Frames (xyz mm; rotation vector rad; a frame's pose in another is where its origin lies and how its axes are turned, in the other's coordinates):
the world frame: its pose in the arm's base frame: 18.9 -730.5 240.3 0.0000 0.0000 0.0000
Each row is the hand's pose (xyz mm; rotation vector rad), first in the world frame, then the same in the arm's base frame.
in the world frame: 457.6 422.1 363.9 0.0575 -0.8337 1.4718
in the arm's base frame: 476.5 -308.4 604.2 0.0575 -0.8337 1.4718
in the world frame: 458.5 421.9 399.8 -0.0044 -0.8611 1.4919
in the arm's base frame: 477.4 -308.6 640.1 -0.0044 -0.8611 1.4919
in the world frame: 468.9 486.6 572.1 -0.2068 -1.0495 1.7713
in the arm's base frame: 487.8 -243.9 812.4 -0.2068 -1.0495 1.7713
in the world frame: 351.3 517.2 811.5 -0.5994 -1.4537 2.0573
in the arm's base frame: 370.2 -213.3 1051.8 -0.5994 -1.4537 2.0573
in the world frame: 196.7 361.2 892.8 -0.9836 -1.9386 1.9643
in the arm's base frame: 215.6 -369.3 1133.1 -0.9836 -1.9386 1.9643
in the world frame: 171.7 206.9 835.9 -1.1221 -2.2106 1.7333
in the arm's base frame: 190.6 -523.6 1076.2 -1.1221 -2.2106 1.7333
